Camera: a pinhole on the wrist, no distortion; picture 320 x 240 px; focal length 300.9 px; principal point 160.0 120.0 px. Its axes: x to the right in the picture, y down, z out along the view. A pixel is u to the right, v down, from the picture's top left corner.
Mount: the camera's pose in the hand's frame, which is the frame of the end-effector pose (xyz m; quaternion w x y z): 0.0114 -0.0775 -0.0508 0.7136 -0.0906 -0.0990 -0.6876
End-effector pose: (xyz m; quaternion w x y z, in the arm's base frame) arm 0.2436 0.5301 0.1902 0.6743 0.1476 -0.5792 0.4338
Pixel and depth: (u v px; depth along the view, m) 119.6 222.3 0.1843
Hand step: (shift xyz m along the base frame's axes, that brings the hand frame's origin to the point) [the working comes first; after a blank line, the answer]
In the camera's frame: -0.0247 0.0627 0.1843

-0.0803 -0.0570 0.0989
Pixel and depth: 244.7 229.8 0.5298
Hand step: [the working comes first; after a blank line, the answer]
In the camera's frame: 0.1491 0.1933 0.5298

-0.2812 -0.3106 0.3479
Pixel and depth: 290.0 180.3 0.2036
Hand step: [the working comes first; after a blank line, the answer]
In the camera's frame: 0.0880 0.0408 0.2036

-0.0323 -0.1591 0.1278
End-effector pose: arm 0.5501 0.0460 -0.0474 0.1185 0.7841 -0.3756 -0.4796
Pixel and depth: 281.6 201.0 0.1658
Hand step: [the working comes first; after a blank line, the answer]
In the camera's frame: 0.0670 0.0446 0.1658

-0.0468 0.0496 -0.1545
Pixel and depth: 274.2 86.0 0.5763
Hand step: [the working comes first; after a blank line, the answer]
In the camera's frame: 0.2187 -0.0651 0.5763

-0.4220 0.2322 -0.3262
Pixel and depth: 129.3 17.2 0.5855
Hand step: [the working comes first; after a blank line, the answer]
In the camera's frame: -0.0597 -0.2000 0.5855

-0.5299 0.1392 -0.0514
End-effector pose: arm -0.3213 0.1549 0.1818 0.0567 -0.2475 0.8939 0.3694
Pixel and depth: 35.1 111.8 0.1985
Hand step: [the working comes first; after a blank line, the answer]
In the camera's frame: -0.0824 -0.0054 0.1985

-0.0358 0.1146 -0.0510
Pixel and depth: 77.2 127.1 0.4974
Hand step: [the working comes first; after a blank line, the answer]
In the camera's frame: -0.1369 0.0117 0.4974

-0.1312 0.3791 -0.1675
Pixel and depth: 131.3 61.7 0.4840
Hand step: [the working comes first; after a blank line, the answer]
In the camera's frame: -0.0462 -0.0938 0.4840

0.0028 0.3698 -0.2061
